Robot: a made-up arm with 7 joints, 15 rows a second.
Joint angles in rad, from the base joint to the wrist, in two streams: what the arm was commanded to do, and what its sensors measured. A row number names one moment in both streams.
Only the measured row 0 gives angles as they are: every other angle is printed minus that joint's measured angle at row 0.
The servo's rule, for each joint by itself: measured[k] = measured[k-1] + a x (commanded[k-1-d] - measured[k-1]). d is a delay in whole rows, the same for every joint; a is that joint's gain. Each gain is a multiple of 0.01, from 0.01 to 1. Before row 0 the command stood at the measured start. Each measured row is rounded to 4 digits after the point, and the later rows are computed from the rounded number. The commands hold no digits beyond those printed.
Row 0, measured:
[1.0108, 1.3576, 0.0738, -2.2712, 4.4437, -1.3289, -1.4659]
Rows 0 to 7, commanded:
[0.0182, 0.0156, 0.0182, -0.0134, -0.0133, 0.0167, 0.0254]
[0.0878, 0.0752, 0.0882, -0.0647, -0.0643, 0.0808, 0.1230]
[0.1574, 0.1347, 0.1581, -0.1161, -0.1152, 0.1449, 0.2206]
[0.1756, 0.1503, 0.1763, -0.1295, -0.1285, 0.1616, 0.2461]
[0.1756, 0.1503, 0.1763, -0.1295, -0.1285, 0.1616, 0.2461]
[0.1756, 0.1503, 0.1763, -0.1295, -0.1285, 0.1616, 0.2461]
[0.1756, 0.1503, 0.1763, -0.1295, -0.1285, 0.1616, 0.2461]
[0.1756, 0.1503, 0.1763, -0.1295, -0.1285, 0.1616, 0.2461]
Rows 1 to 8, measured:
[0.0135, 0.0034, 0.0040, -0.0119, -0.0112, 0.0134, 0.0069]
[0.0685, 0.0192, 0.0225, -0.0589, -0.0558, 0.0673, 0.0382]
[0.1343, 0.0446, 0.0523, -0.1098, -0.1057, 0.1294, 0.0874]
[0.1649, 0.0679, 0.0796, -0.1273, -0.1249, 0.1552, 0.1302]
[0.1728, 0.0860, 0.1009, -0.1293, -0.1279, 0.1603, 0.1615]
[0.1749, 0.1001, 0.1175, -0.1295, -0.1284, 0.1613, 0.1843]
[0.1754, 0.1111, 0.1304, -0.1295, -0.1285, 0.1615, 0.2010]
[0.1755, 0.1197, 0.1405, -0.1295, -0.1285, 0.1616, 0.2132]
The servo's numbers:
d 0
a 0.74 0.22 0.22 0.89 0.84 0.80 0.27

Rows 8 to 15, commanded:
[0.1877, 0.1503, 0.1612, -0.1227, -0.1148, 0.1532, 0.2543]
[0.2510, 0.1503, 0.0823, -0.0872, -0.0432, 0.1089, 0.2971]
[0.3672, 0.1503, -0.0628, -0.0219, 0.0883, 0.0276, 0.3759]
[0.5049, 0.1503, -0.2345, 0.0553, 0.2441, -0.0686, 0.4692]
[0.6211, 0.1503, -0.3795, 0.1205, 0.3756, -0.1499, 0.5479]
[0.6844, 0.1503, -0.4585, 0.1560, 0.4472, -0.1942, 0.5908]
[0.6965, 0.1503, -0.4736, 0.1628, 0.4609, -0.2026, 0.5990]
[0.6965, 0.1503, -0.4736, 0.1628, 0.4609, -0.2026, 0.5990]
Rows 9 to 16, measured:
[0.1845, 0.1264, 0.1451, -0.1234, -0.1170, 0.1549, 0.2243]
[0.2337, 0.1317, 0.1313, -0.0912, -0.0550, 0.1181, 0.2440]
[0.3325, 0.1358, 0.0886, -0.0295, 0.0654, 0.0457, 0.2796]
[0.4601, 0.1390, 0.0175, 0.0460, 0.2155, -0.0457, 0.3308]
[0.5792, 0.1415, -0.0698, 0.1123, 0.3500, -0.1291, 0.3894]
[0.6570, 0.1434, -0.1553, 0.1512, 0.4316, -0.1812, 0.4438]
[0.6862, 0.1449, -0.2253, 0.1615, 0.4562, -0.1983, 0.4857]
[0.6938, 0.1461, -0.2799, 0.1627, 0.4601, -0.2017, 0.5163]

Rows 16 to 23, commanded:
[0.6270, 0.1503, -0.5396, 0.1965, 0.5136, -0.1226, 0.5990]
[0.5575, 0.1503, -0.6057, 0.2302, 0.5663, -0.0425, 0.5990]
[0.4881, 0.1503, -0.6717, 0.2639, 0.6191, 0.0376, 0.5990]
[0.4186, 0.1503, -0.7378, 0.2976, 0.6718, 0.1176, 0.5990]
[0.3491, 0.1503, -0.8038, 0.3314, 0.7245, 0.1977, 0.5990]
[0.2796, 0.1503, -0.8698, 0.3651, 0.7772, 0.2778, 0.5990]
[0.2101, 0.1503, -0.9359, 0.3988, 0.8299, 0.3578, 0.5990]
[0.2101, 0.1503, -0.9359, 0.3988, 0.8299, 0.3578, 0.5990]
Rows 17 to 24, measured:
[0.6444, 0.1470, -0.3370, 0.1928, 0.5050, -0.1384, 0.5386]
[0.5801, 0.1477, -0.3961, 0.2261, 0.5565, -0.0617, 0.5549]
[0.5120, 0.1483, -0.4567, 0.2597, 0.6091, 0.0177, 0.5668]
[0.4429, 0.1487, -0.5185, 0.2934, 0.6618, 0.0976, 0.5755]
[0.3735, 0.1491, -0.5813, 0.3272, 0.7145, 0.1777, 0.5818]
[0.3040, 0.1494, -0.6448, 0.3609, 0.7672, 0.2578, 0.5864]
[0.2345, 0.1496, -0.7088, 0.3946, 0.8199, 0.3378, 0.5898]
[0.2164, 0.1498, -0.7588, 0.3983, 0.8283, 0.3538, 0.5923]

